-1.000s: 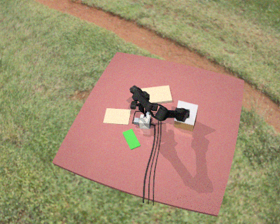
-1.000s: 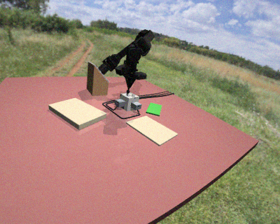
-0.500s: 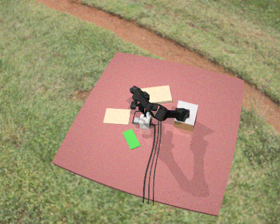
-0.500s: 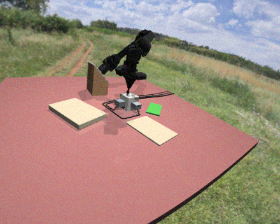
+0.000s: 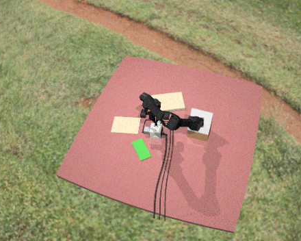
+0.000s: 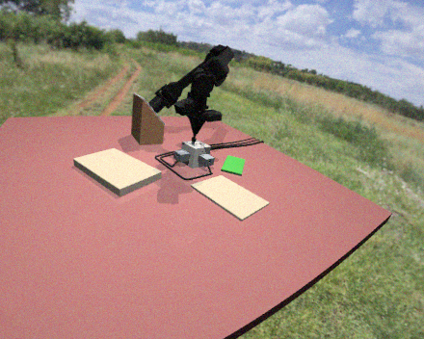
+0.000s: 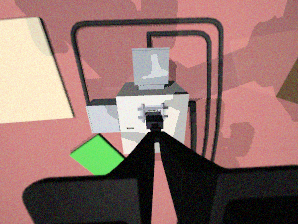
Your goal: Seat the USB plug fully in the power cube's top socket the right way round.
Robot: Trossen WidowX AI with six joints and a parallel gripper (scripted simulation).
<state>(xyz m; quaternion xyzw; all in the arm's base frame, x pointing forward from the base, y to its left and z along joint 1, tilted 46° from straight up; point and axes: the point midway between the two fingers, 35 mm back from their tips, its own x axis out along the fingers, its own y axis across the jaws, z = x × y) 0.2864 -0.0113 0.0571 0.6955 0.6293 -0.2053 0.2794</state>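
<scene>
Now: the usb plug 2 cm below my gripper tip. From my gripper tip the other things lie so: thin tan sheet (24 cm ahead, 2 cm to the right, 11 cm below); green block (7 cm ahead, 16 cm to the left, 11 cm below); thick tan slab (3 cm behind, 27 cm to the right, 10 cm below).
</scene>
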